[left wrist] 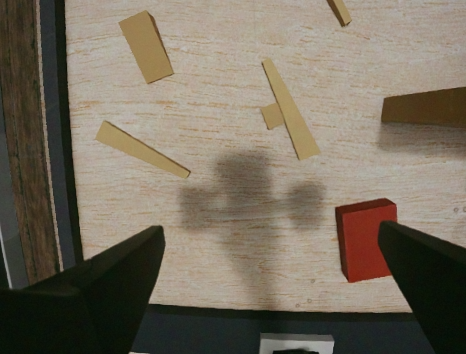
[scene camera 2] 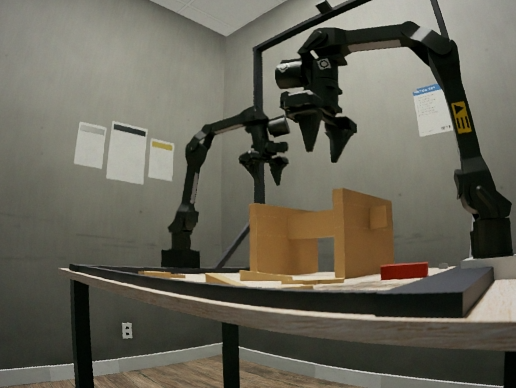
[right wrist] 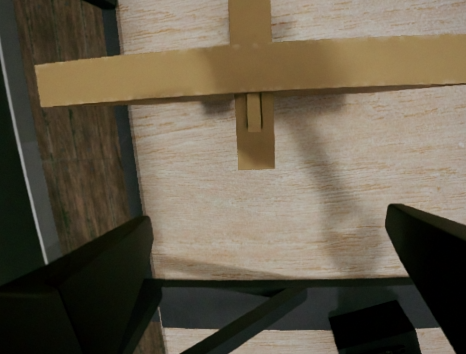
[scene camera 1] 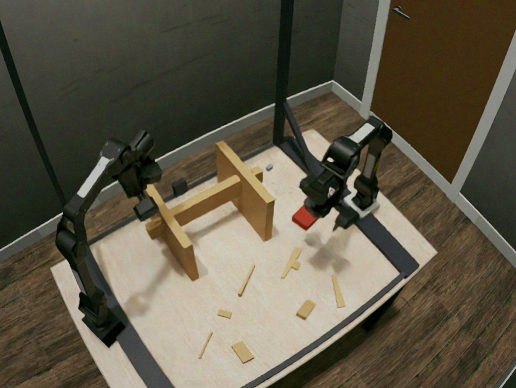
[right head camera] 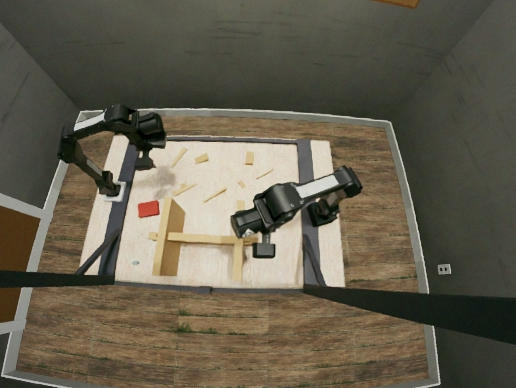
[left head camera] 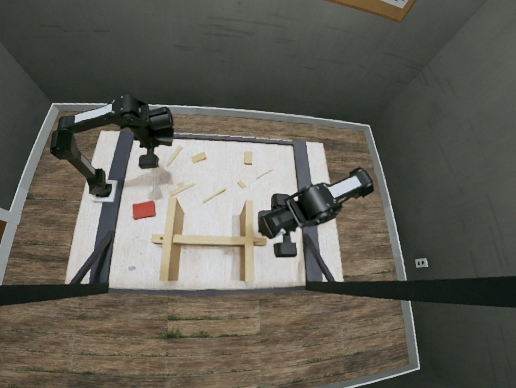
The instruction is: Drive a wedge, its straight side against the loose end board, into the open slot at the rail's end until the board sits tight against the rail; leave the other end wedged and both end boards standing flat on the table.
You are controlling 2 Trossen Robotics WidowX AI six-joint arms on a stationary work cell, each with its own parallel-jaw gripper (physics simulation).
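Pixels of known places: left gripper, fingertip midpoint: (left wrist: pixel 271 234) (scene camera 2: pixel 322 157) (scene camera 1: pixel 322 220) (right head camera: pixel 157 157) (left head camera: pixel 159 155); right gripper, fingertip midpoint: (scene camera 2: pixel 268 184) (right wrist: pixel 268 221) (right head camera: pixel 258 232); left arm's base at its link origin: (scene camera 2: pixel 493 256) (scene camera 1: pixel 362 201) (right head camera: pixel 113 190) (left head camera: pixel 104 190); right arm's base at its link origin: (scene camera 1: pixel 100 319) (right head camera: pixel 323 211).
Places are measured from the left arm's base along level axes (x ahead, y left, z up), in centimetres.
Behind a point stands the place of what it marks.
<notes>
A wooden rail (left head camera: pixel 210 241) {x 49.9, y -23.3, z 15.2 cm} (scene camera 1: pixel 205 200) {x 50.1, y -21.3, z 14.4 cm} joins two upright end boards. The picture-left head-view board (left head camera: pixel 167 262) {x 36.1, y -31.0, z 17.7 cm} (scene camera 1: pixel 260 210) {x 37.0, y -11.1, z 10.9 cm} has a rail end (left head camera: pixel 155 239) {x 30.4, y -23.0, z 14.2 cm} sticking out, with a small dark slot mark; any gap at the rail is too small to tell. The other board (left head camera: pixel 248 267) {x 63.0, y -32.4, z 17.7 cm} (right wrist: pixel 125 77) {x 63.4, y -30.8, z 17.7 cm} has a wedge (right wrist: pixel 254 117) {x 66.6, y -22.7, z 15.2 cm} in its slot. Thin wedges (left head camera: pixel 174 155) {x 29.4, y 20.7, z -2.4 cm} (left head camera: pixel 214 195) {x 50.2, y 0.3, z -1.6 cm} (left wrist: pixel 145 151) {x 29.4, y 20.5, z -2.4 cm} lie loose; another wedge (left wrist: pixel 291 112) {x 34.7, y 3.1, z -2.4 cm} touches a small block (left wrist: pixel 272 116) {x 34.1, y 5.3, z -2.3 cm}. My left gripper (scene camera 2: pixel 322 155) {x 29.2, y 7.1, z 20.5 cm} (left wrist: pixel 271 234) {x 29.2, y 7.1, z 20.5 cm} is open, high above the table. My right gripper (scene camera 2: pixel 270 184) {x 69.9, y -22.0, z 26.1 cm} (right wrist: pixel 268 221) {x 69.9, y -22.0, z 26.1 cm} is open, above and outside the wedged end.
A red block (left head camera: pixel 144 210) {x 19.9, y -8.4, z -0.4 cm} (left wrist: pixel 367 242) {x 19.6, y -7.2, z -0.4 cm} lies near the picture-left board. Flat wooden blocks (left head camera: pixel 199 157) {x 41.9, y 19.8, z -1.6 cm} (left head camera: pixel 248 158) {x 66.1, y 20.7, z -1.4 cm} and a thin stick (left head camera: pixel 264 174) {x 74.2, y 12.8, z -2.5 cm} lie toward the far side. A small grey piece (left head camera: pixel 132 268) {x 17.5, y -32.9, z -1.8 cm} lies near a table corner. Dark frame bars edge the table.
</notes>
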